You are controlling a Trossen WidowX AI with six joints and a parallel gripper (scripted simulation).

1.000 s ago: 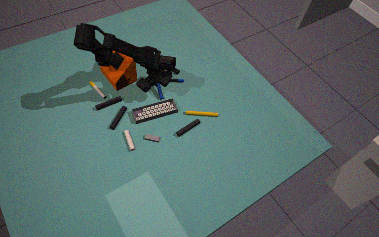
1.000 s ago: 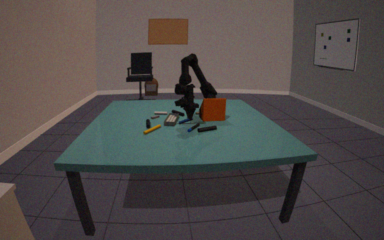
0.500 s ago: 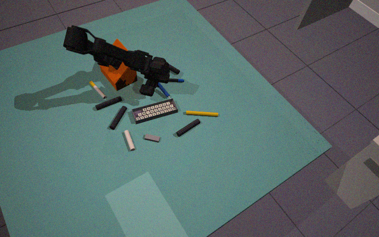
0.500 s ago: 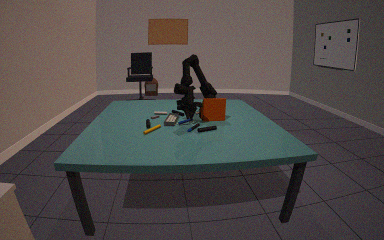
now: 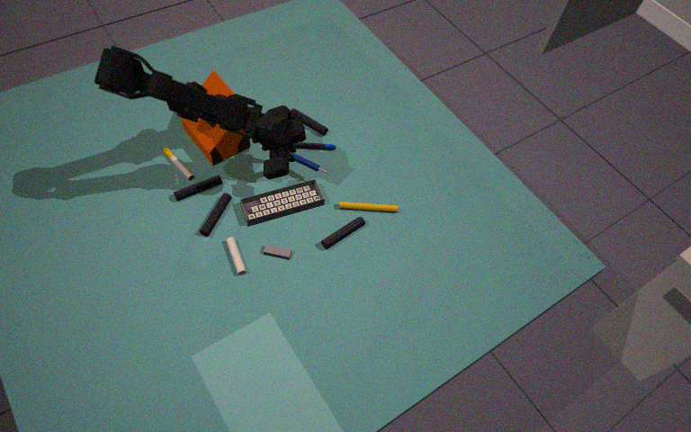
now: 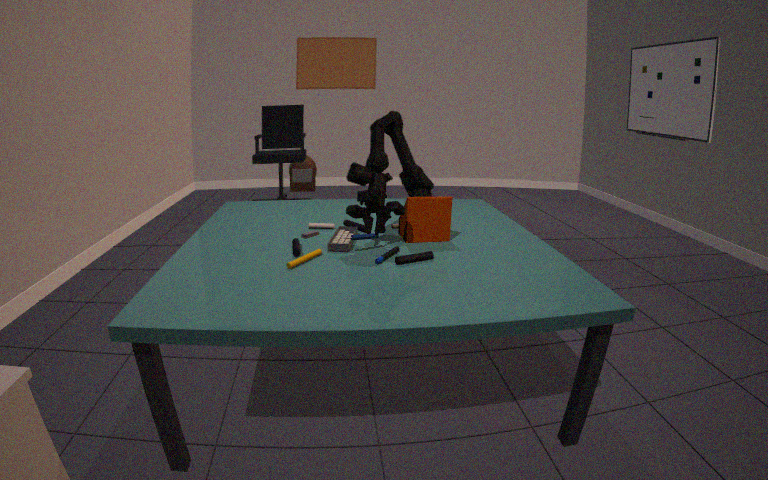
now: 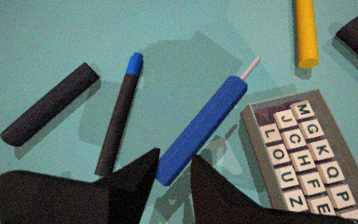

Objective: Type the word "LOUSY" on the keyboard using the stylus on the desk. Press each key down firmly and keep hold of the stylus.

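The stylus lies 60 mm ahead of my gripper tip and 20 mm to the left of it. From my gripper tip the other things lie so: grey block: 200 mm to the right, 170 mm ahead, 40 mm below; blue-tipped pen: 100 mm to the left, 40 mm below, 10 mm behind; yellow cylinder: 220 mm ahead, 60 mm to the left, 40 mm below.
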